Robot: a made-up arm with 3 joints. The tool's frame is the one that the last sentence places. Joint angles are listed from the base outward.
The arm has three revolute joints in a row. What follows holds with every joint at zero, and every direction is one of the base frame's.
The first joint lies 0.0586 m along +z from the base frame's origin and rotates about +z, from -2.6 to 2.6 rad.
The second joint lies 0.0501 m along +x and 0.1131 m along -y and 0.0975 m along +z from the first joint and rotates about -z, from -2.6 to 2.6 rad.
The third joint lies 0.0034 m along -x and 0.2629 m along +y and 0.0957 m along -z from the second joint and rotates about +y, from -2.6 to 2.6 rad.
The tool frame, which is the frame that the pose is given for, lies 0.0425 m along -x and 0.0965 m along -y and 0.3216 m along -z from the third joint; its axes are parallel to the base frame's.
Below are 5 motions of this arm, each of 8 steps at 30 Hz.
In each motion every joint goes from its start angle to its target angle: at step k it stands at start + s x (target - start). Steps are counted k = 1, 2, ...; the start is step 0. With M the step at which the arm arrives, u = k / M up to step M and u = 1 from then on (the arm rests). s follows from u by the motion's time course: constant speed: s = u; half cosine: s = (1 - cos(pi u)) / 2; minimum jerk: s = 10 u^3 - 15 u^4 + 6 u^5.
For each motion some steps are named. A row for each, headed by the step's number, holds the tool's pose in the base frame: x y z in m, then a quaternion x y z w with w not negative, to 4 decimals.
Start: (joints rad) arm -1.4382 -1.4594 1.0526
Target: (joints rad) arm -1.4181 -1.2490 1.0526
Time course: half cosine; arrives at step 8
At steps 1, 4, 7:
1: -0.4116 0.0974 -0.0620 -0.0035 0.5023 0.0060 0.8647
4: -0.3955 0.1227 -0.0620 0.0186 0.5020 -0.0320 0.8641
7: -0.3773 0.1465 -0.0620 0.0406 0.5007 -0.0699 0.8618

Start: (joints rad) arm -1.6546 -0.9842 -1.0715
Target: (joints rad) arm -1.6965 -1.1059 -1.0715
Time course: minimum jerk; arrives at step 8
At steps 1, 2, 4, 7, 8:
1: 0.1891 -0.0703 -0.1309 -0.1676 -0.4822 -0.2823 0.8122
2: 0.1892 -0.0677 -0.1309 -0.1659 -0.4828 -0.2795 0.8132
4: 0.1893 -0.0560 -0.1309 -0.1583 -0.4853 -0.2666 0.8175
7: 0.1890 -0.0418 -0.1309 -0.1489 -0.4883 -0.2508 0.8225
8: 0.1890 -0.0413 -0.1309 -0.1486 -0.4884 -0.2502 0.8227

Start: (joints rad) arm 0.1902 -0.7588 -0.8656
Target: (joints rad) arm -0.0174 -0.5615 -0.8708
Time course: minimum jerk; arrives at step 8
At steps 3, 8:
3: 0.0844 0.1651 -0.1801 0.1708 -0.3838 0.3690 0.8291
8: 0.1461 0.1398 -0.1793 0.1133 -0.4063 0.2436 0.8734

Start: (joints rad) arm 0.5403 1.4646 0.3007
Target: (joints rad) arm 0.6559 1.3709 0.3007
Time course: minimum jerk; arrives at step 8
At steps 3, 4, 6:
3: 0.1400 0.1459 -0.2342 0.0629 0.1359 -0.4152 0.8973
4: 0.1317 0.1501 -0.2342 0.0597 0.1374 -0.3940 0.9068
6: 0.1166 0.1564 -0.2342 0.0539 0.1397 -0.3560 0.9224

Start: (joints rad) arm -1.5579 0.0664 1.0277
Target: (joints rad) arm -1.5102 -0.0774 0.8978
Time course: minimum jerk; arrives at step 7
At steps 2, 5, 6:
2: 0.0619 0.2415 -0.0750 0.3461 0.3373 -0.6270 0.6110
5: 0.0238 0.2450 -0.1016 0.2951 0.3296 -0.5982 0.6681
6: 0.0175 0.2448 -0.1060 0.2866 0.3277 -0.5927 0.6776

